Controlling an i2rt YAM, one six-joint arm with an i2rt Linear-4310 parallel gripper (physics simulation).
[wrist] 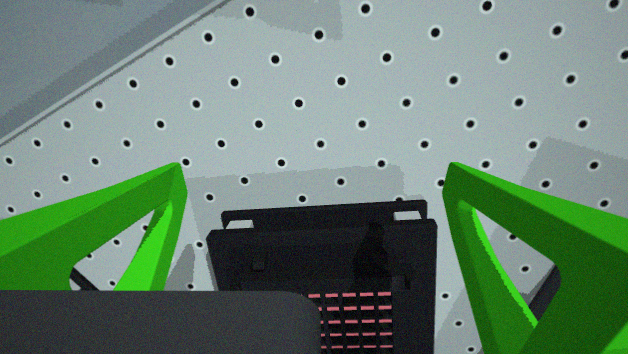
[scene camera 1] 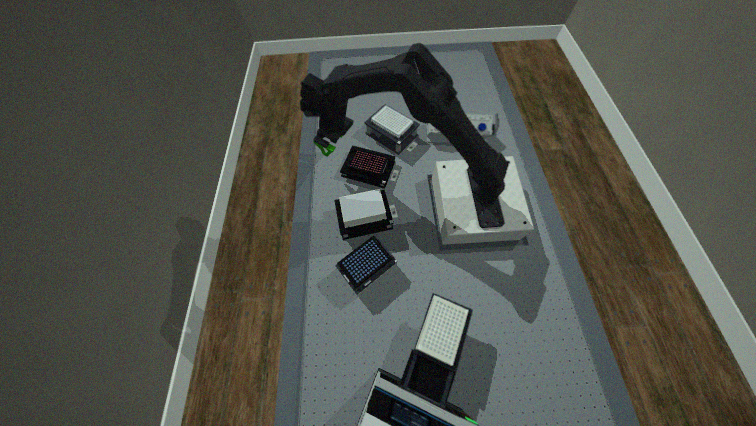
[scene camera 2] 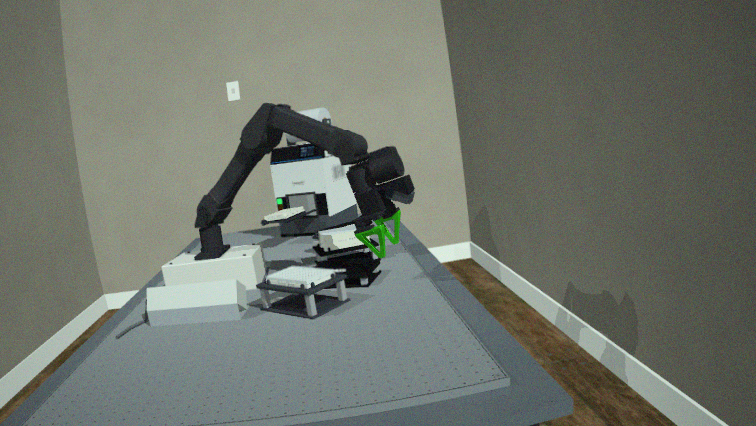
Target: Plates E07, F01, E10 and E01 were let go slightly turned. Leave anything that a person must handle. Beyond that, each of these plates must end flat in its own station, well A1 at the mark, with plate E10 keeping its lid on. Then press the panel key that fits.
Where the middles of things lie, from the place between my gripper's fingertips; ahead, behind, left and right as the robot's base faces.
Right now my hand is 12 cm past the black plate with red wells [scene camera 1: 370, 163], 5 cm to the right of it and 3 cm above it. The rest, counted from my hand: blue-welled plate [scene camera 1: 368, 258] (41 cm to the left, 9 cm behind).
